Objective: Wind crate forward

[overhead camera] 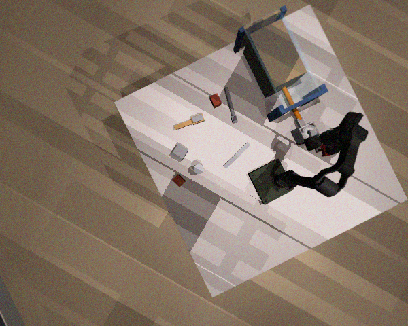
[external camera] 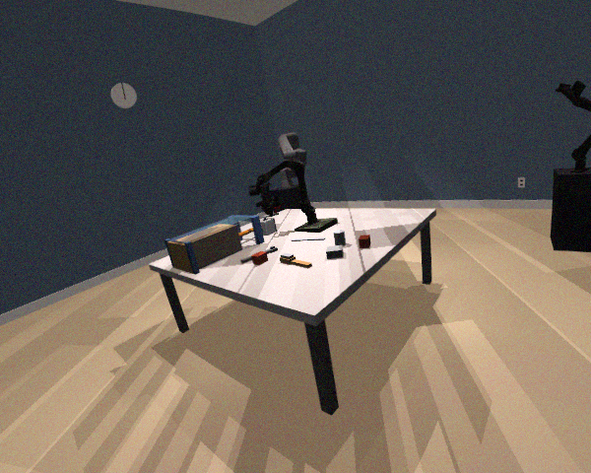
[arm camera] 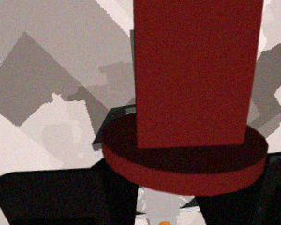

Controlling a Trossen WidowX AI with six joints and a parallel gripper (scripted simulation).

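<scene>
My gripper tip is now 6 cm above the grey winch, 3 cm short of it and 2 cm to the left of it. Also, from my gripper tip: winch handle (2 cm behind, 2 cm above); blue frame (21 cm ahead, 2 cm to the right, 1 cm above); red knob (6 cm behind, 4 cm above, 1 cm to the left).
</scene>
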